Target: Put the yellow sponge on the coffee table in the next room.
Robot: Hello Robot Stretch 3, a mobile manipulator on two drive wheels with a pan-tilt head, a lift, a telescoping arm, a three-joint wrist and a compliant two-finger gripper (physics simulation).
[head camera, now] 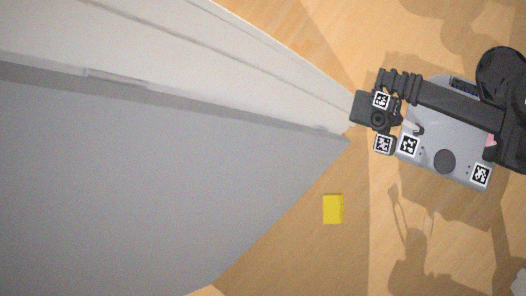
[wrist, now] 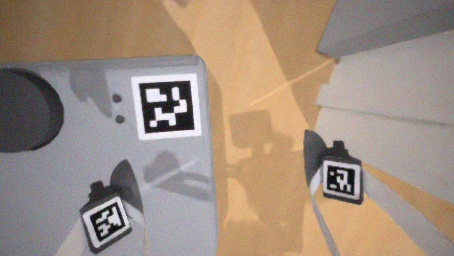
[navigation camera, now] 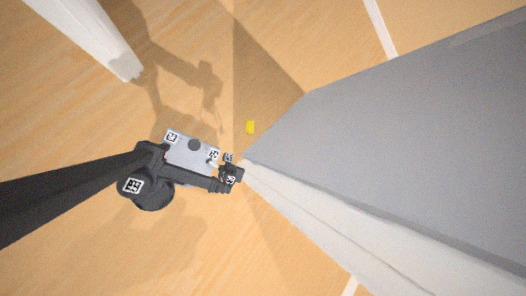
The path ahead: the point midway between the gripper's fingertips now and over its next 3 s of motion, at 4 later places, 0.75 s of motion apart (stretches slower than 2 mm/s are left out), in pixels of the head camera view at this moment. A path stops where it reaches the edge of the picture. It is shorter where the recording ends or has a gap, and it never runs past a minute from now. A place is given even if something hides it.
My gripper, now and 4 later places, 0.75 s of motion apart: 398, 124; 381, 134; 358, 146; 358, 154; 369, 159
